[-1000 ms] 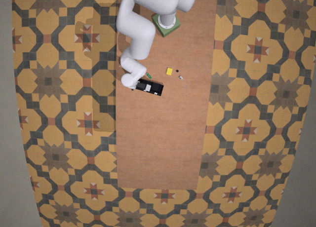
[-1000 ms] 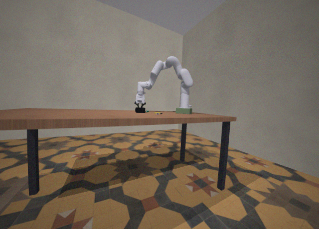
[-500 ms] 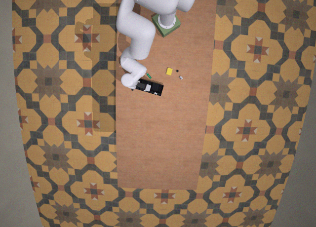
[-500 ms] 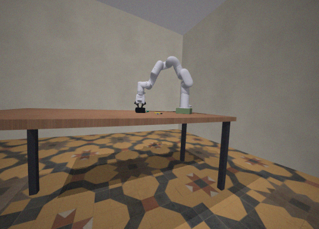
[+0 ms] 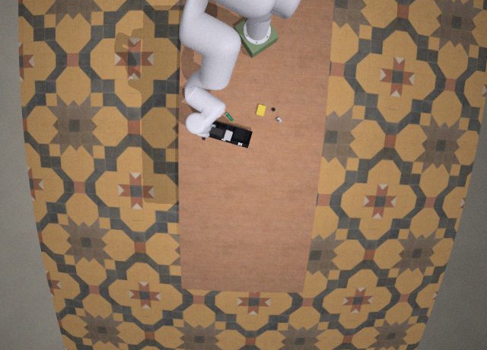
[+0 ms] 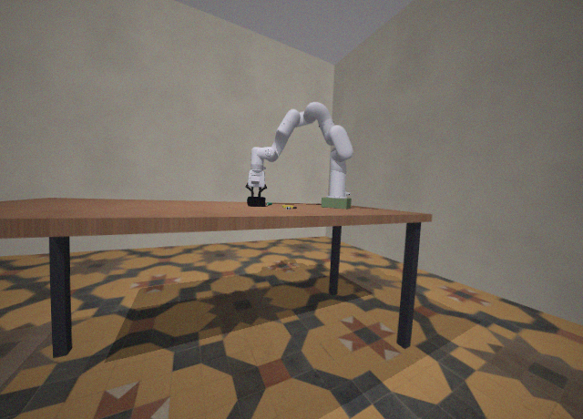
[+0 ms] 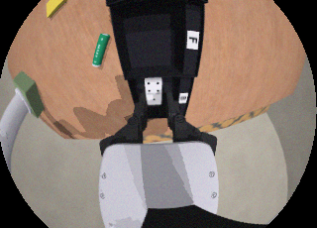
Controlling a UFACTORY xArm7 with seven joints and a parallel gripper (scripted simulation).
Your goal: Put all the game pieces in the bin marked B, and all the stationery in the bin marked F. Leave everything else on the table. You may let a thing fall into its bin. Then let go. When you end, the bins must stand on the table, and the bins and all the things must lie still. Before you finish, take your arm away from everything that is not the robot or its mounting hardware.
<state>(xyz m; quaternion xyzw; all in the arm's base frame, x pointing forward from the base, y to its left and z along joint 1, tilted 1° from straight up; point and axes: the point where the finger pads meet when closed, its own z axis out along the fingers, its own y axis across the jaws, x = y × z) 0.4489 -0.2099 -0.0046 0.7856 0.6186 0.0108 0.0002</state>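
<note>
Right now my hand is 4 cm above the white piece. The rest, counted from my hand: yellow block 25 cm to the left, 9 cm behind, 4 cm below; green piece 10 cm to the left, 5 cm behind, 4 cm below; black triple bin 8 cm to the left, 3 cm below, 3 cm ahead.
</note>
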